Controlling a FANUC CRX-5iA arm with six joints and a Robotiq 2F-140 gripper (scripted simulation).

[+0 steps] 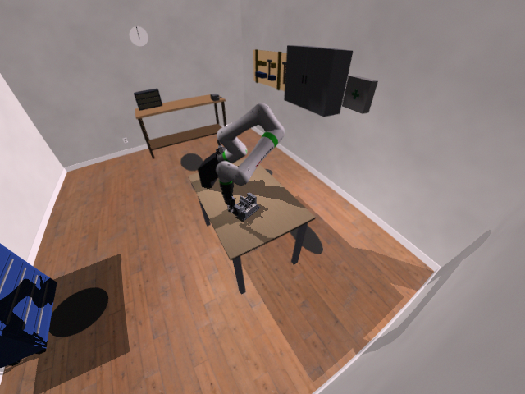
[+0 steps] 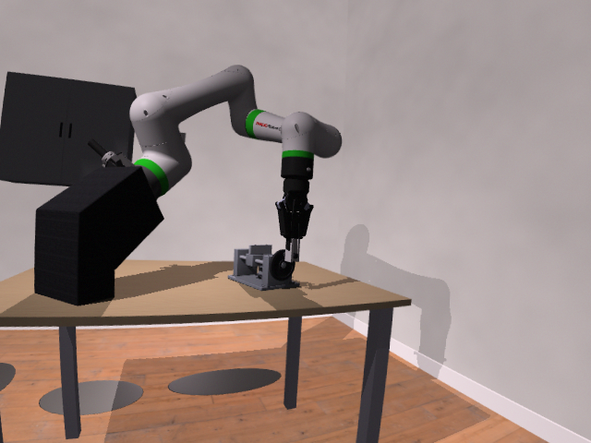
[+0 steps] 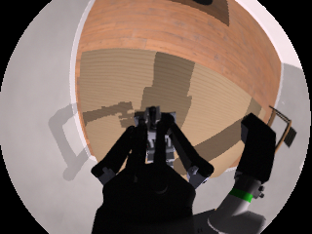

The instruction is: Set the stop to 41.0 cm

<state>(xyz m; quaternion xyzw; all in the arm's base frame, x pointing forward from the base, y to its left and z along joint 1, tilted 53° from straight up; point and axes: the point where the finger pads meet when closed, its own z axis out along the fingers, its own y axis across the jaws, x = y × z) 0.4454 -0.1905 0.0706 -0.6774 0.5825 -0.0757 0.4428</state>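
My hand is 10 mm past the black handwheel, 20 mm to the right of it and 20 mm above it. From my hand the other things lie so: grey stop: 50 mm behind, 140 mm to the left, 30 mm below.
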